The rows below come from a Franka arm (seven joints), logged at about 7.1 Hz.
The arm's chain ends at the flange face. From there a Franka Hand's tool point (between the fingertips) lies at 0.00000 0.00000 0.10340 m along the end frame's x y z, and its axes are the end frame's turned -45 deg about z.
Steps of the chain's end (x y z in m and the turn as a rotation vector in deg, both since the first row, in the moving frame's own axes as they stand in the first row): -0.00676, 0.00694, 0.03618, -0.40, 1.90, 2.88; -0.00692, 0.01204, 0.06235, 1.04, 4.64, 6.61; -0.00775, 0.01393, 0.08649, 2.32, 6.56, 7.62; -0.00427, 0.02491, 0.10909, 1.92, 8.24, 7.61; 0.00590, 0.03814, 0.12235, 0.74, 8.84, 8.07
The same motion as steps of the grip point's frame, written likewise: -0.00785, 0.00311, 0.03612, -1.63, 1.06, 2.88; -0.00645, 0.00862, 0.06199, -2.55, 4.02, 6.61; -0.00442, 0.01050, 0.08573, -3.00, 6.28, 7.62; -0.00829, 0.02346, 0.10797, -4.47, 7.18, 7.61; -0.01139, 0.04226, 0.12112, -5.73, 6.77, 8.07
